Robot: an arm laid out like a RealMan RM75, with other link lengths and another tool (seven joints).
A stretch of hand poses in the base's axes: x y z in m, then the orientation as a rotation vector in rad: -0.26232, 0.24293, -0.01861, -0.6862, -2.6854, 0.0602; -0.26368, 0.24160, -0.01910, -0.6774, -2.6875, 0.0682; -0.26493, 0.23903, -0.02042, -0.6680, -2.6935, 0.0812; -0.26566, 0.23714, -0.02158, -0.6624, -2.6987, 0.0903; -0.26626, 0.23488, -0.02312, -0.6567, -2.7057, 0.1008; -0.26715, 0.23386, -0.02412, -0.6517, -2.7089, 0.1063; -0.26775, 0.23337, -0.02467, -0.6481, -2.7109, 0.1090; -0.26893, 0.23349, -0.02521, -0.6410, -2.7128, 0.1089; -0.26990, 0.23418, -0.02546, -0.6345, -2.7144, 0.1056; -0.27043, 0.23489, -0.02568, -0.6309, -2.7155, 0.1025; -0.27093, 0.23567, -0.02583, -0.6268, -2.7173, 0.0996; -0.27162, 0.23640, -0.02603, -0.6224, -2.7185, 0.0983; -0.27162, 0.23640, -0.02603, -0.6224, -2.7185, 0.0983
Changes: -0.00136, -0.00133, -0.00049, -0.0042, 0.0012, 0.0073; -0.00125, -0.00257, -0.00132, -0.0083, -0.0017, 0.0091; -0.00073, -0.00189, -0.00116, -0.0062, -0.0024, 0.0059; -0.00060, -0.00226, -0.00154, -0.0074, -0.0039, 0.0065; -0.00089, -0.00102, -0.00100, -0.0034, -0.0012, 0.0047; -0.00060, -0.00049, -0.00055, -0.0016, -0.0007, 0.0031; -0.00118, 0.00012, -0.00054, 0.0010, -0.0002, 0.0051; -0.00097, 0.00069, -0.00025, 0.0031, -0.0005, 0.0042; -0.00053, 0.00071, -0.00022, 0.0025, -0.0006, 0.0022; -0.00050, 0.00078, -0.00015, 0.0024, -0.0012, 0.0027; -0.00069, 0.00073, -0.00020, 0.0014, -0.0004, 0.0030; 0.00000, 0.00000, 0.00000, 0.0000, 0.0000, 0.0000
